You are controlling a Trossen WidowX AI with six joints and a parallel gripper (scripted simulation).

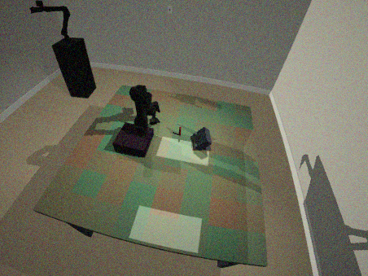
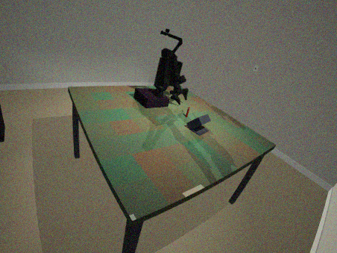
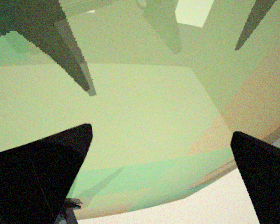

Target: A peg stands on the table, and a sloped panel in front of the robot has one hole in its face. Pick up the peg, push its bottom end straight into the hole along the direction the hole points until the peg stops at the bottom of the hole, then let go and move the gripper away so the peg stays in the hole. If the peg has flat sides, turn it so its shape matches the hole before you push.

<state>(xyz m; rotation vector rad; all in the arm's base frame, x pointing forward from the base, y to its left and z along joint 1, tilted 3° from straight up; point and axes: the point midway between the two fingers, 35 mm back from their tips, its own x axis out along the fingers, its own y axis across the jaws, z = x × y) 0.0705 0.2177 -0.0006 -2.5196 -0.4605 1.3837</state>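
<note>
My gripper tip is 180 mm short of the red round peg, 130 mm to the left of it and 20 mm below it. Round my gripper tip: grey-blue sloped panel: 340 mm ahead, 190 mm to the right, 20 mm above.
</note>
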